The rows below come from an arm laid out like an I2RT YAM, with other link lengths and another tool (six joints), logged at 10 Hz.
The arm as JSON. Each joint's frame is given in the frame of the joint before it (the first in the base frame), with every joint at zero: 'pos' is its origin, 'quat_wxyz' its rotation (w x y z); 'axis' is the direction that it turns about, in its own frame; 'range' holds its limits. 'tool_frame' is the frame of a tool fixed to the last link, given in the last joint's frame.
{
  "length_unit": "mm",
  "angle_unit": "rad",
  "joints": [
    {
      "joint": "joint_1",
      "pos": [
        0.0,
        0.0,
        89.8
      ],
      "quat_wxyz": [
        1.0,
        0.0,
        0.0,
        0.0
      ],
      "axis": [
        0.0,
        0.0,
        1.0
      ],
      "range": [
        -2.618,
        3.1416
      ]
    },
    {
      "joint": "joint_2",
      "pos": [
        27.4,
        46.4,
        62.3
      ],
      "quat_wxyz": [
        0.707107,
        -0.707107,
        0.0,
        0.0
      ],
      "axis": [
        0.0,
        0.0,
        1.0
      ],
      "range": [
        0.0,
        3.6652
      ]
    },
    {
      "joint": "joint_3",
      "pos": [
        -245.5,
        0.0,
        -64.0
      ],
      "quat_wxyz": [
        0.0,
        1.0,
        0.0,
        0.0
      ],
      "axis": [
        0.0,
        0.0,
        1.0
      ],
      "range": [
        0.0,
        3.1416
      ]
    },
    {
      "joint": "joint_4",
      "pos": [
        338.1,
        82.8,
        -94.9
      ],
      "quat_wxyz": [
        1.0,
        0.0,
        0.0,
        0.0
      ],
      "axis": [
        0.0,
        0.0,
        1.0
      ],
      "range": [
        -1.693,
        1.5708
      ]
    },
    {
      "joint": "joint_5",
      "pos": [
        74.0,
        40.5,
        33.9
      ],
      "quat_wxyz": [
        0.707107,
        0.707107,
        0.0,
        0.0
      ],
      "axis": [
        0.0,
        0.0,
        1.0
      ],
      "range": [
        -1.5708,
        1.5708
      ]
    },
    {
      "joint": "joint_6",
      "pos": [
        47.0,
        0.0,
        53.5
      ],
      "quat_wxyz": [
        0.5,
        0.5,
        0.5,
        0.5
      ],
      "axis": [
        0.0,
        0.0,
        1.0
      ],
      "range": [
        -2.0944,
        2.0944
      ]
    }
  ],
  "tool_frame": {
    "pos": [
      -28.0,
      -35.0,
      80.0
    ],
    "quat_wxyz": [
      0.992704,
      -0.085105,
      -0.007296,
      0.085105
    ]
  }
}
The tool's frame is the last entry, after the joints.
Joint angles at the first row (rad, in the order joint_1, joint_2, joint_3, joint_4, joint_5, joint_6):
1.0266, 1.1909, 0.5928, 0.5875, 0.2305, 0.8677
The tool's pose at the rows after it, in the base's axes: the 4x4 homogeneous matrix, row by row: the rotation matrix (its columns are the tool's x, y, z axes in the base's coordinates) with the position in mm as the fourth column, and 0 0 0 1 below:
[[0.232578 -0.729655 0.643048 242.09], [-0.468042 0.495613 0.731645 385.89], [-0.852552 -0.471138 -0.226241 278.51], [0 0 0 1]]
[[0.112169 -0.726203 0.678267 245.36], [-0.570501 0.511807 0.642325 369.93], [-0.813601 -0.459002 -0.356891 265.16], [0 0 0 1]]
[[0.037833 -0.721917 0.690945 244.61], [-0.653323 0.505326 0.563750 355.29], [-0.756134 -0.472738 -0.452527 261.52], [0 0 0 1]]
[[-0.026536 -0.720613 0.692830 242.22], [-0.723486 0.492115 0.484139 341.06], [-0.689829 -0.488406 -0.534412 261.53], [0 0 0 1]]
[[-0.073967 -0.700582 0.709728 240.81], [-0.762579 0.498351 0.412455 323.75], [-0.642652 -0.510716 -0.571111 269.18], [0 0 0 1]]
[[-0.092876 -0.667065 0.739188 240.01], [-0.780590 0.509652 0.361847 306.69], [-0.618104 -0.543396 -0.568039 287.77], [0 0 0 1]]
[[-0.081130 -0.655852 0.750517 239.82], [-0.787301 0.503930 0.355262 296.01], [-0.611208 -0.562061 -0.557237 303.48], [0 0 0 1]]
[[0.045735 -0.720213 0.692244 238.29], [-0.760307 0.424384 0.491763 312.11], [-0.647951 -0.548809 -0.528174 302.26], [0 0 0 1]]
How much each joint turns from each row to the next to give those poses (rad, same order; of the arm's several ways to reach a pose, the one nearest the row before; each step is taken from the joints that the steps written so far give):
-0.0004, -0.0343, 0.0330, -0.2079, 0.0936, 0.0477
0.0002, -0.0448, 0.0127, -0.2087, 0.0818, 0.0443
-0.0013, -0.0434, 0.0200, -0.1810, 0.0534, 0.0128
0.0001, -0.0328, 0.0309, -0.1752, 0.0463, 0.0122
-0.0054, -0.0432, 0.0192, -0.1261, 0.0519, 0.0077
-0.0105, -0.0557, 0.0180, -0.0828, 0.0478, -0.0149
-0.0184, -0.0504, 0.0075, -0.0366, -0.0022, -0.0349
-0.0266, -0.0285, -0.0457, 0.1086, -0.1629, -0.0904

